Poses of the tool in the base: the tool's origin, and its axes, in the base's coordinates. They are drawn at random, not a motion.
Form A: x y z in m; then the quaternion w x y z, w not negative.
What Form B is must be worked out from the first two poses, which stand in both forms.
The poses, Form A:
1: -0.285, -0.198, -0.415, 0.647, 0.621, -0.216, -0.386
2: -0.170, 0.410, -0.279, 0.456, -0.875, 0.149, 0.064
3: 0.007, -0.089, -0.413, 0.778, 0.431, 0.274, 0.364
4: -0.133, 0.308, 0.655, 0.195, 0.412, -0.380, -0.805
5: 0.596, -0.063, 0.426, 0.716, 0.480, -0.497, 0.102
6: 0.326, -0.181, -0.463, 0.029, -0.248, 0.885, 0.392
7: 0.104, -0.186, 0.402, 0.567, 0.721, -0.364, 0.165
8: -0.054, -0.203, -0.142, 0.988, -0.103, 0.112, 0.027
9: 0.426, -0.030, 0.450, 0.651, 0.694, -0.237, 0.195
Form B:
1: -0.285, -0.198, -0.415, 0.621, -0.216, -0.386, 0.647
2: -0.170, 0.410, -0.279, -0.875, 0.149, 0.064, 0.456
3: 0.007, -0.089, -0.413, 0.431, 0.274, 0.364, 0.778
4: -0.133, 0.308, 0.655, 0.412, -0.380, -0.805, 0.195
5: 0.596, -0.063, 0.426, 0.480, -0.497, 0.102, 0.716
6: 0.326, -0.181, -0.463, -0.248, 0.885, 0.392, 0.029
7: 0.104, -0.186, 0.402, 0.721, -0.364, 0.165, 0.567
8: -0.054, -0.203, -0.142, -0.103, 0.112, 0.027, 0.988
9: 0.426, -0.030, 0.450, 0.694, -0.237, 0.195, 0.651
